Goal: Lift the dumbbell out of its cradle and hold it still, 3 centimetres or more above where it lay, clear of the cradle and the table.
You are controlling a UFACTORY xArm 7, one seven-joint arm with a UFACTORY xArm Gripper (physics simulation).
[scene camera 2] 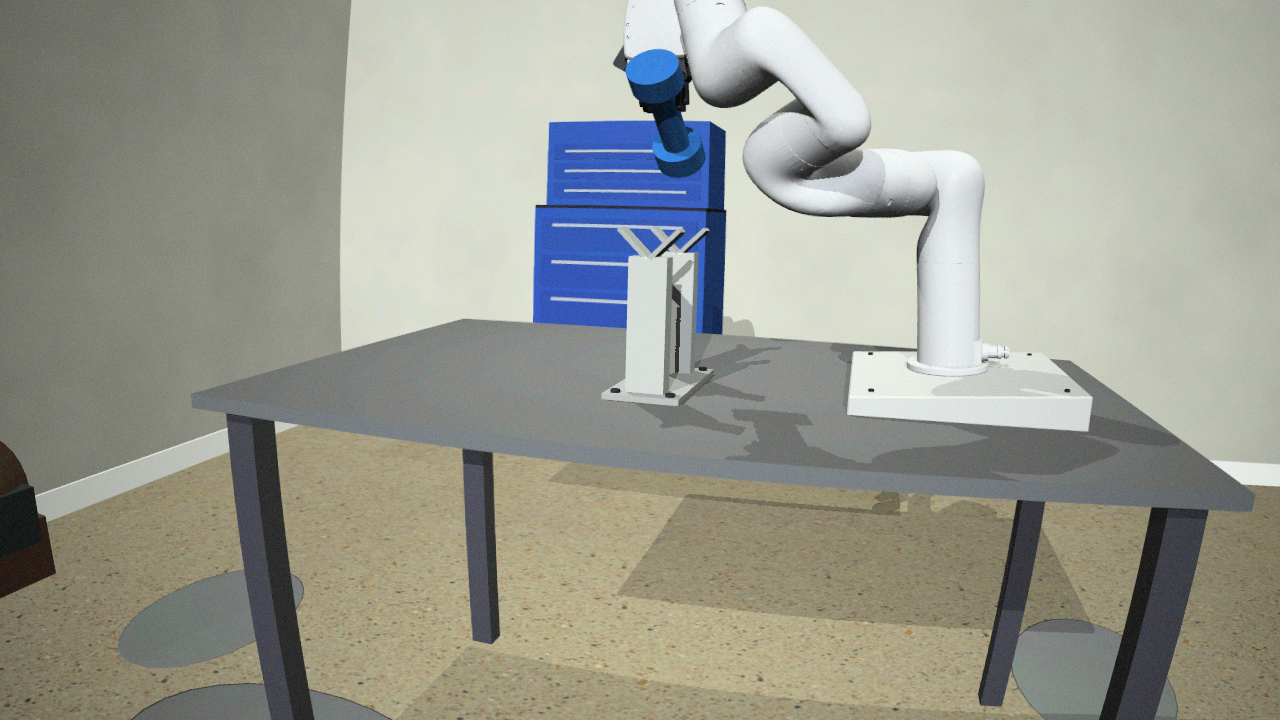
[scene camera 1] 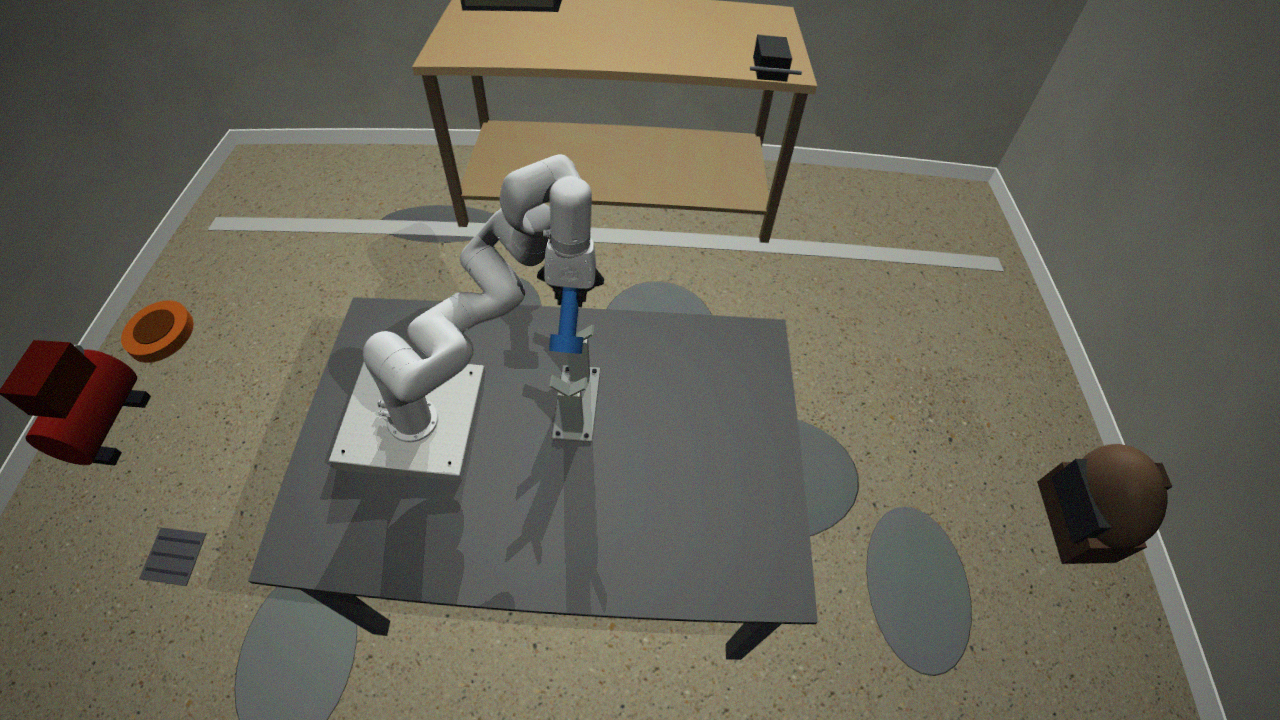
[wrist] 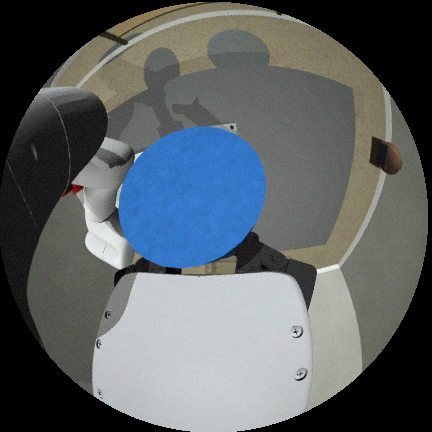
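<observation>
The blue dumbbell (scene camera 1: 568, 313) (scene camera 2: 669, 123) (wrist: 192, 197) is off its cradle and steeply tilted, with one round end well above the other in the scene camera 2 view. My gripper (scene camera 1: 570, 294) (scene camera 2: 665, 103) is shut on its handle. The light grey cradle (scene camera 1: 571, 411) (scene camera 2: 648, 322) stands upright with its V-shaped rests bare. In the scene camera 2 view a visible gap lies between the dumbbell's lower end and the rests. The dumbbell is high above the table (scene camera 1: 689, 465) (scene camera 2: 447, 385) (wrist: 310, 150). In the wrist view its round end hides the fingertips and most of the cradle.
The arm's white base plate (scene camera 1: 358, 443) (scene camera 2: 966, 402) is bolted to the table beside the cradle. A wooden shelf table (scene camera 1: 617, 53) stands behind in the scene camera 1 view. A blue drawer cabinet (scene camera 2: 581, 241) stands behind the table in the scene camera 2 view.
</observation>
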